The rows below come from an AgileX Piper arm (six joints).
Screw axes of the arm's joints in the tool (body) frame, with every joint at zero. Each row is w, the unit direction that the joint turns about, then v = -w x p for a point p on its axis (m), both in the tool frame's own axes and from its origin. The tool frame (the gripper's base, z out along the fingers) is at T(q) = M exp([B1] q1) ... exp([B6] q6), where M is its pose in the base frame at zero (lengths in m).
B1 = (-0.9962, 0, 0.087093, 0, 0.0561, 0)
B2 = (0, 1, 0, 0.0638, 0, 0.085)
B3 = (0, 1, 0, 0.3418, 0, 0.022)
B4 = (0, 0, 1, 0, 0, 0)
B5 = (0, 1, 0, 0.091, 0, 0)
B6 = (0, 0, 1, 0, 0, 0)
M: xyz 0.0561 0 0.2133 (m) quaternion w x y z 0.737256 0 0.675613 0
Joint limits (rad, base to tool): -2.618..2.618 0..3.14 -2.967..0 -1.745..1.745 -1.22..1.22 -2.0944..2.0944
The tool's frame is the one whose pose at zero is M.
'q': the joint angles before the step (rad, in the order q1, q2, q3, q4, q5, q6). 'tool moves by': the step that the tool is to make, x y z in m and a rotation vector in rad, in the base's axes. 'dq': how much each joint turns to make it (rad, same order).
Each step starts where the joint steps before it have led.
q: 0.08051 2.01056 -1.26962 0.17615 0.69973 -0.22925
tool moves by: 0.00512 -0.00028 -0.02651 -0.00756 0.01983 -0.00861
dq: 0.00000 0.07137 -0.00207 -0.00127 -0.04999 0.00276
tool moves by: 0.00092 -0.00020 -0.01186 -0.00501 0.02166 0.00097
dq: 0.00000 0.03230 -0.00346 -0.00341 -0.00699 0.00044
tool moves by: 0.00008 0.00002 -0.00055 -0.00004 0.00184 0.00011
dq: 0.00001 0.00181 -0.00081 0.00001 0.00086 -0.00001
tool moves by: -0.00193 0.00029 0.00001 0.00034 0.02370 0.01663
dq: -0.00002 0.00025 -0.00223 0.00206 0.02755 -0.01490
